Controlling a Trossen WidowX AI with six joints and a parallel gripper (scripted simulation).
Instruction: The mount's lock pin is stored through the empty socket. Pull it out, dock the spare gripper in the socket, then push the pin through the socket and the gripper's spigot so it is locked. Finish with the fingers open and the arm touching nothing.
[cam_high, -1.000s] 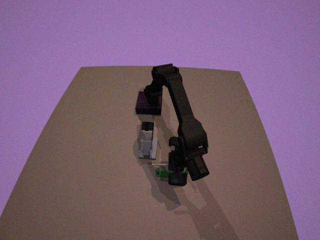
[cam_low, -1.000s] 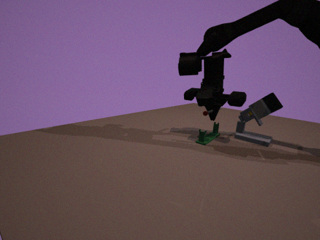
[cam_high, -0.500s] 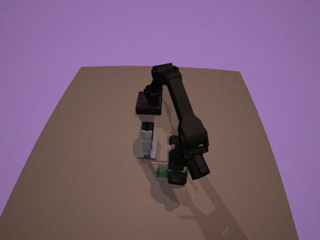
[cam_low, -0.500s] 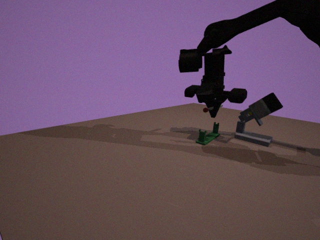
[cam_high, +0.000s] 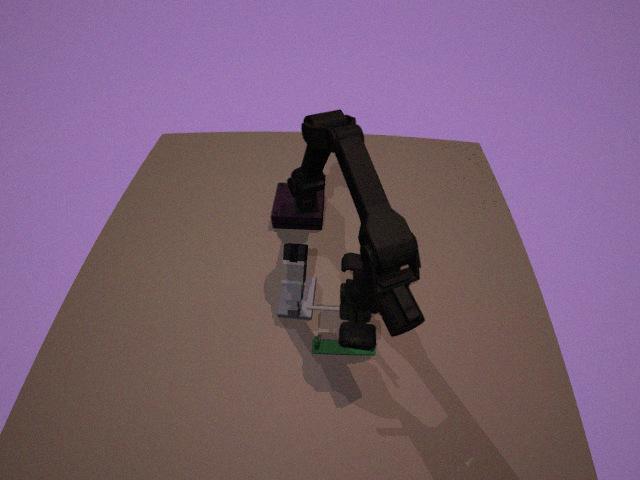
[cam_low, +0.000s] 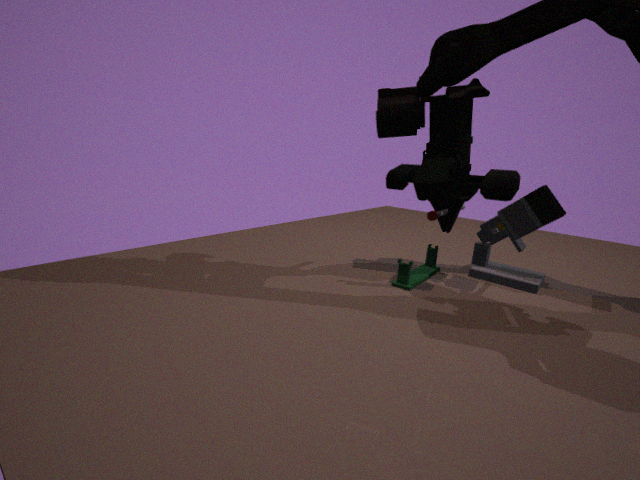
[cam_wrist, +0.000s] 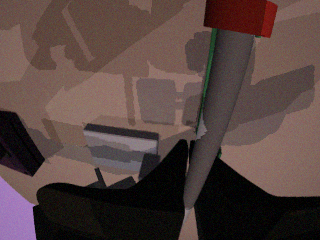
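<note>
My gripper tip is 9 cm to the left of the grey mount, 8 cm past it and 3 cm above it. Also, from my gripper tip: green cradle 6 cm below, 4 cm ahead; then spare gripper 11 cm behind, 9 cm to the right, 3 cm above.
</note>
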